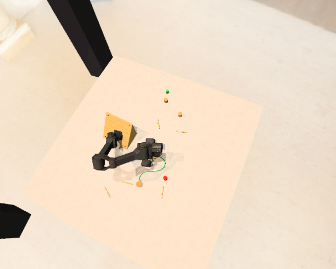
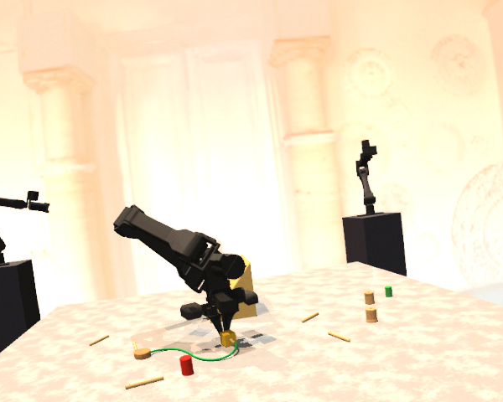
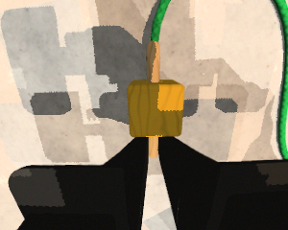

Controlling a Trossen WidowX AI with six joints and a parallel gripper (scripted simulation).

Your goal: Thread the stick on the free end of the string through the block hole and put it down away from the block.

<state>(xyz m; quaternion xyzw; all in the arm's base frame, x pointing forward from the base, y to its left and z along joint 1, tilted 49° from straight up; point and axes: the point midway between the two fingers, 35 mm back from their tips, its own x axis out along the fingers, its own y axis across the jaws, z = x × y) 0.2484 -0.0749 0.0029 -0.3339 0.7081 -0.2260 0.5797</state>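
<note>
My gripper tip is now 20 mm short of the yellow block and 10 mm below it. Round my gripper tip: red cylinder 150 mm ahead, 110 mm to the right, 10 mm above; round wooden button 200 mm to the right; thin wooden stick 40 mm ahead, 10 mm to the left, 10 mm above.
</note>
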